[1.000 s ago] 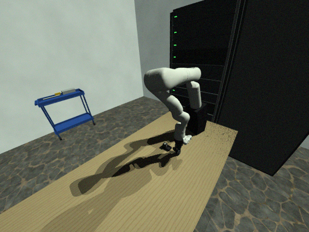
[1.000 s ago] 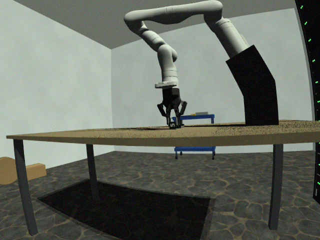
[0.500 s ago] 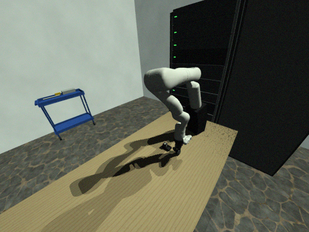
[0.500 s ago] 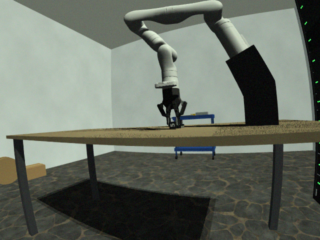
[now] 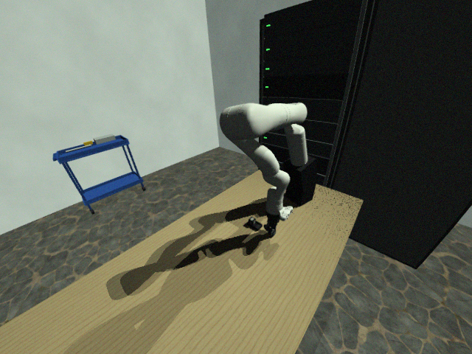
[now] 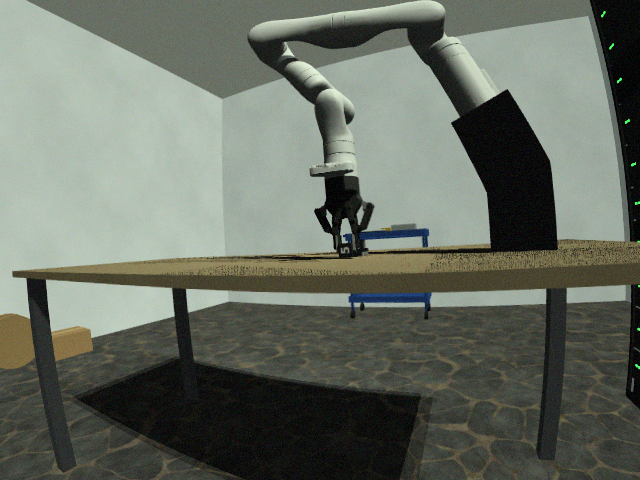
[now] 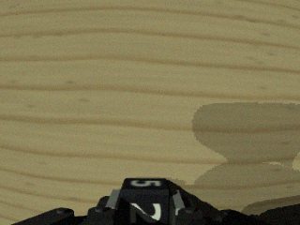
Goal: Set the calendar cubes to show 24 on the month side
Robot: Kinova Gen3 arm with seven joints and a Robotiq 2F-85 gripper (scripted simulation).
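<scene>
Right now the black tray is 10 mm behind my hand, 110 mm to the right of it and 20 mm below it. The rest, counted from my hand: black date cube 10 mm below; black cube 10 mm behind, 120 mm to the right, 10 mm below.
</scene>
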